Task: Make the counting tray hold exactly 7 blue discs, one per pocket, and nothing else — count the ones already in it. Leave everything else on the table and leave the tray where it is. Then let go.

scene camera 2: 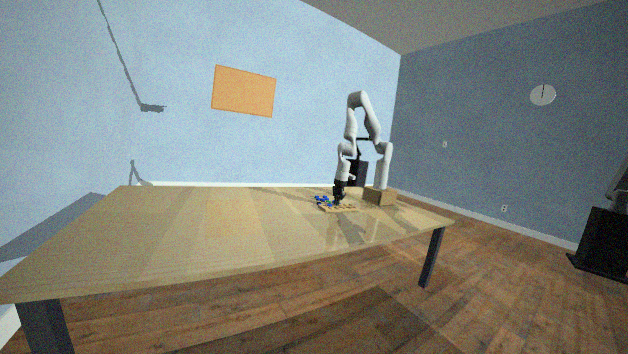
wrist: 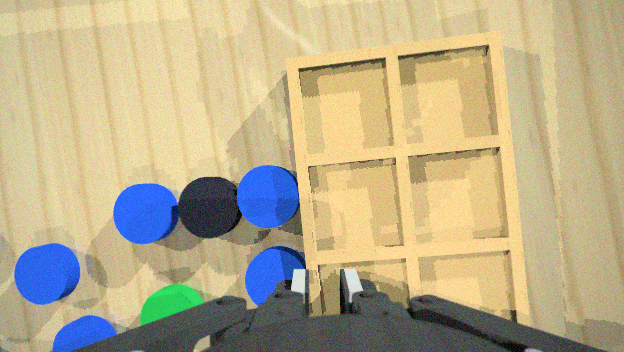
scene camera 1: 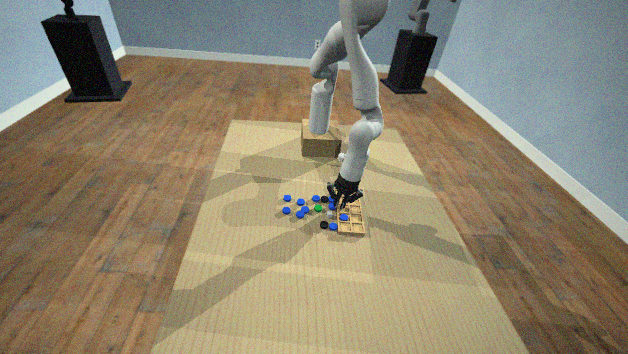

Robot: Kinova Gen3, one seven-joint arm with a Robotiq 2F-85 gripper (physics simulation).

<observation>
My gripper grips a wooden counting tray. A green disc rests on the table.
</observation>
